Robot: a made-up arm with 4 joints. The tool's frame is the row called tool.
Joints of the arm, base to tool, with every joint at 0 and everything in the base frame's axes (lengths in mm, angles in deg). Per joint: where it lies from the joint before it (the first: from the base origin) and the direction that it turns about. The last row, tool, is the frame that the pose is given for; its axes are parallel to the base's.
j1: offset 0 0 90 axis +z
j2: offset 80 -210 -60 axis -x
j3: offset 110 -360 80 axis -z
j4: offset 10 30 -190 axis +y
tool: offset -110 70 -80
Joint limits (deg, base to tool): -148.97..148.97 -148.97..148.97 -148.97..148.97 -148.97..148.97
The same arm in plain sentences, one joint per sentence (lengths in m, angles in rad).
The arm has four revolute joints in a row. What follows holds with every joint at zero, and every direction is one of the base frame's. Joint 1 is mounted 0.0900 m along +z from the base frame's origin and rotates about +z, from -2.6000 to 2.6000 rad. Joint 2 is mounted 0.0800 m along +x and 0.2100 m along -y and 0.0600 m along -z from joint 1 and rotates about -x, from -2.6000 to 2.6000 rad. Joint 3 is mounted 0.1100 m along +x and 0.3600 m along -y and 0.0800 m along +z from joint 2 and rotates about -z, from -2.6000 to 2.6000 rad. Joint 4 is mounted 0.0100 m along +x and 0.0300 m along +y and 0.1900 m along -z from joint 3 and rotates about +y, from -2.6000 to 2.6000 rad. The tool frame, which is the frame that the pose is given for, is mounted 0.1100 m along -x and 0.0700 m along +y and 0.0800 m along -z from joint 4; its axes are parallel to the base frame's.
